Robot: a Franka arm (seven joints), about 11 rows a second.
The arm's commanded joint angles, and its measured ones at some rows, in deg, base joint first. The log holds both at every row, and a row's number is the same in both.
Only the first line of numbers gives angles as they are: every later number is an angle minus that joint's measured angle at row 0.
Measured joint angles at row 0:
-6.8 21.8 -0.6 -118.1 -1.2 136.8 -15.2
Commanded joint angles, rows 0 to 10:
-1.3 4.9 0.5 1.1 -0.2 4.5 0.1
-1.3 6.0 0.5 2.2 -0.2 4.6 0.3
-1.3 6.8 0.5 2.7 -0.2 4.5 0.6
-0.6 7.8 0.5 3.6 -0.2 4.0 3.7
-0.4 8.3 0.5 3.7 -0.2 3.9 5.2
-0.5 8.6 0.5 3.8 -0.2 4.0 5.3
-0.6 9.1 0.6 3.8 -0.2 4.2 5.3
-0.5 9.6 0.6 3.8 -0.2 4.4 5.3
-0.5 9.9 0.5 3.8 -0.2 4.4 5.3
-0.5 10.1 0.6 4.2 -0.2 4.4 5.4
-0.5 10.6 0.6 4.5 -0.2 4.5 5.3
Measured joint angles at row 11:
-0.2 9.1 0.2 2.7 0.0 4.6 4.3
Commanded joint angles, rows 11 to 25:
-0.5 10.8 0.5 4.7 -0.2 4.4 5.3
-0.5 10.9 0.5 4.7 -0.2 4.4 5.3
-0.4 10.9 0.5 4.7 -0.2 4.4 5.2
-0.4 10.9 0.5 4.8 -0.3 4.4 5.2
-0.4 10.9 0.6 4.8 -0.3 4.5 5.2
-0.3 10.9 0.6 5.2 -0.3 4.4 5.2
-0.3 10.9 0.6 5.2 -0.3 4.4 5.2
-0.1 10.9 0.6 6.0 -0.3 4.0 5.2
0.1 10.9 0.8 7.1 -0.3 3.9 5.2
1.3 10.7 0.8 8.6 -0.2 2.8 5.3
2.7 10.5 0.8 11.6 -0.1 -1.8 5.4
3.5 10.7 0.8 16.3 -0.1 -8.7 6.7
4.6 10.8 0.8 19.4 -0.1 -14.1 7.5
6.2 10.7 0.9 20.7 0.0 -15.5 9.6
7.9 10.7 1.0 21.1 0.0 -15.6 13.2
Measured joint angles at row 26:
5.0 10.1 0.8 18.0 0.0 -12.8 7.3
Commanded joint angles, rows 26 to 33:
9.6 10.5 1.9 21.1 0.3 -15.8 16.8
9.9 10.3 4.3 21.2 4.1 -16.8 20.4
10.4 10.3 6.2 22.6 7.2 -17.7 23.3
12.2 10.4 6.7 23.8 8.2 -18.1 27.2
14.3 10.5 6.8 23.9 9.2 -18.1 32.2
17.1 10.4 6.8 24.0 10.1 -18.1 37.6
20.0 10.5 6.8 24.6 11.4 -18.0 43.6
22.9 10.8 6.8 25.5 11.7 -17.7 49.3
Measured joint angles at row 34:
17.5 10.1 6.9 23.2 9.9 -17.2 37.9
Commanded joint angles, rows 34 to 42:
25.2 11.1 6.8 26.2 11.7 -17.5 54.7
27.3 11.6 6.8 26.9 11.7 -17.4 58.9
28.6 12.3 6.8 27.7 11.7 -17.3 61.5
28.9 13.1 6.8 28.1 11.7 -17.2 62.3
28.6 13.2 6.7 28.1 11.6 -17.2 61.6
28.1 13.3 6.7 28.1 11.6 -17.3 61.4
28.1 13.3 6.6 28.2 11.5 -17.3 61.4
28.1 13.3 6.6 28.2 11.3 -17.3 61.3
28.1 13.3 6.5 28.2 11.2 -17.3 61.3
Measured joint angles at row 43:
28.4 12.3 6.2 26.3 11.0 -16.7 61.2
